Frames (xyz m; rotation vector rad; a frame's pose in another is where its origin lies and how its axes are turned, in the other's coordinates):
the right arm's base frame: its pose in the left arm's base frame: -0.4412 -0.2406 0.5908 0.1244 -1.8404 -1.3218
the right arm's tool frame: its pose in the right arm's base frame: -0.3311 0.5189 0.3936 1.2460 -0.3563 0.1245
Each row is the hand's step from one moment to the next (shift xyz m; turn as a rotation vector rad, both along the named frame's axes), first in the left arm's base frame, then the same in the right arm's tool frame.
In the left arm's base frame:
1: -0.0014 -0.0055 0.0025 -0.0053 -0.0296 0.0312
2: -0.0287 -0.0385 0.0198 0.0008 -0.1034 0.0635
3: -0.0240 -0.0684 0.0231 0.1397 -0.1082 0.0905
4: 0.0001 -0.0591 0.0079 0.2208 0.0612 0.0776
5: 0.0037 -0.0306 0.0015 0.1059 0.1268 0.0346
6: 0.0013 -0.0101 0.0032 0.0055 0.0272 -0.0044
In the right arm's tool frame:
1: 0.0038 -0.0047 -0.0011 0.0263 -0.0258 -0.0228
2: 0.0441 -0.0273 -0.0019 0.0560 -0.0971 -0.0465
3: 0.0501 -0.0572 -0.0036 -0.0506 -0.1438 -0.1272
4: 0.0203 -0.0561 -0.0007 -0.1745 -0.0078 -0.1674
5: 0.0063 -0.0302 0.0005 -0.1128 0.0889 -0.0886
6: 0.0031 -0.0099 -0.0023 -0.0144 0.0241 -0.0013

